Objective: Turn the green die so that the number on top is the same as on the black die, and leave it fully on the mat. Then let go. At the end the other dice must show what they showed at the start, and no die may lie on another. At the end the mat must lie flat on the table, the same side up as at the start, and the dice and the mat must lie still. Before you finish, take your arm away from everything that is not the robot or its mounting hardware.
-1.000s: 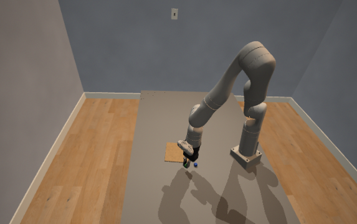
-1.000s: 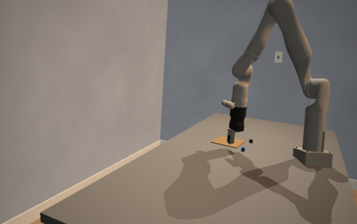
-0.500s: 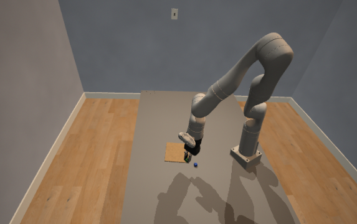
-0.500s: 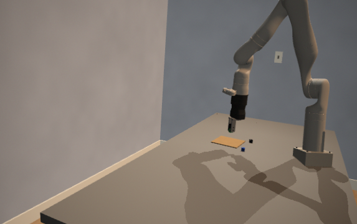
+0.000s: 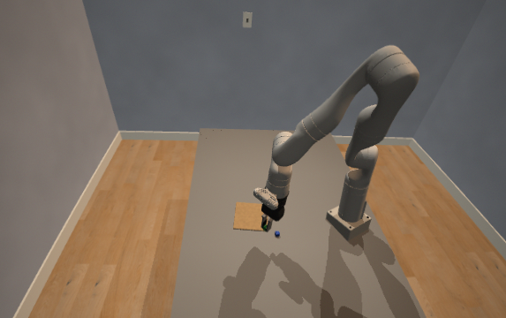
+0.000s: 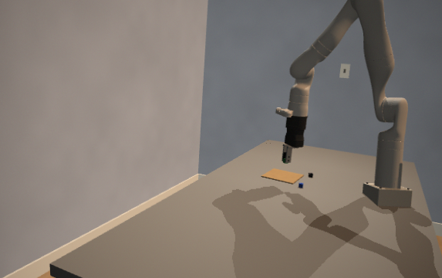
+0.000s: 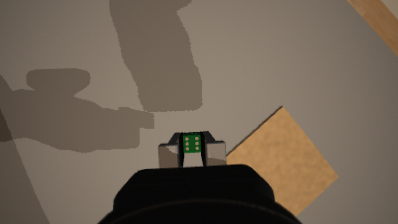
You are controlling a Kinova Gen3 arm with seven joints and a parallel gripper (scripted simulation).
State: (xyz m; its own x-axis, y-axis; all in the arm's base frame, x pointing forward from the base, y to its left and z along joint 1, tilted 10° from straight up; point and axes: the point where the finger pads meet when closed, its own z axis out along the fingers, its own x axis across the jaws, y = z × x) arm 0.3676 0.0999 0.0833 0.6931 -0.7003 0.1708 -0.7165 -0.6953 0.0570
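Right now the tan mat is 30 mm ahead of my hand, 130 mm to the right of it and 120 mm below it. From my hand the other things lie so: green die (10 mm below); then blue die (60 mm behind, 40 mm to the right, 110 mm below); then black die (70 mm behind, 190 mm to the right, 110 mm below).
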